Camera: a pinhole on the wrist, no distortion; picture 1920 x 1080 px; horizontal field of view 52.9 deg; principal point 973.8 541.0 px. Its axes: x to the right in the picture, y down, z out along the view. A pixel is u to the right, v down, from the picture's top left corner.
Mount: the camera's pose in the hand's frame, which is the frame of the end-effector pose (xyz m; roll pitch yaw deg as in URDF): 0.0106 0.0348 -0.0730 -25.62 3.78 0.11
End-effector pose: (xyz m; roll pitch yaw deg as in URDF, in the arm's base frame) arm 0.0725 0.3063 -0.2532 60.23 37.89 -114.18
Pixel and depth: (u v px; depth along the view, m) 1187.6 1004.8 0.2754
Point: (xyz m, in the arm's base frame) -0.0274 0.1304 -0.0842
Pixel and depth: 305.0 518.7 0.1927
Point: 0.0172 0.2666 -0.1049
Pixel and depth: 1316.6 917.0 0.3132
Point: -0.0652 0.1052 -0.0795
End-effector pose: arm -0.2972 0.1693 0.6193 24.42 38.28 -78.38
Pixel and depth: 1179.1 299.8 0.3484
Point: -0.2230 -0.0572 0.8074
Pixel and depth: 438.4 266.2 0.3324
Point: -0.2523 0.0461 0.8814
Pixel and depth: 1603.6 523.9 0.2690
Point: -0.1863 -0.0329 0.7145
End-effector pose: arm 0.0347 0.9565 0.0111 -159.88 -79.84 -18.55
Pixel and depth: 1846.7 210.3 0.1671
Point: 0.1362 0.8726 0.0873
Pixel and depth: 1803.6 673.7 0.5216
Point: 0.4461 0.6609 0.1924
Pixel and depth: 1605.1 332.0 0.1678
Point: 0.1304 0.8640 0.0665
